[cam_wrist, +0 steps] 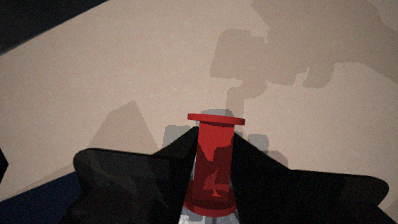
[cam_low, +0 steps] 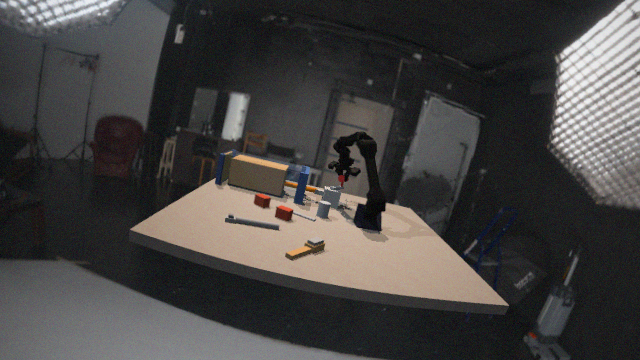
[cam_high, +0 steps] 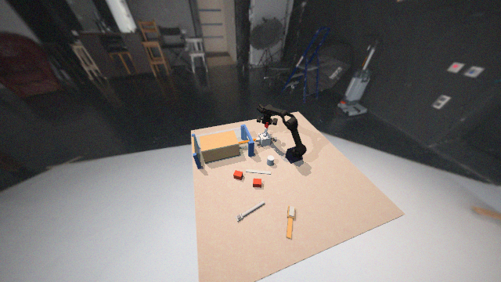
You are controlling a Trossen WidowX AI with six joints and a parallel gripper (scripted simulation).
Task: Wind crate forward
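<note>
Now: the winch handle 40 mm to the left of my gripper tip, 40 mm ahead of it and 30 mm below it. Also, from my gripper tip: grey winch (100 mm below, 80 mm to the left, 60 mm ahead); red knob (10 mm to the left, 10 mm ahead); blue steel frame (240 mm ahead, 60 mm to the left, 30 mm below).
</note>
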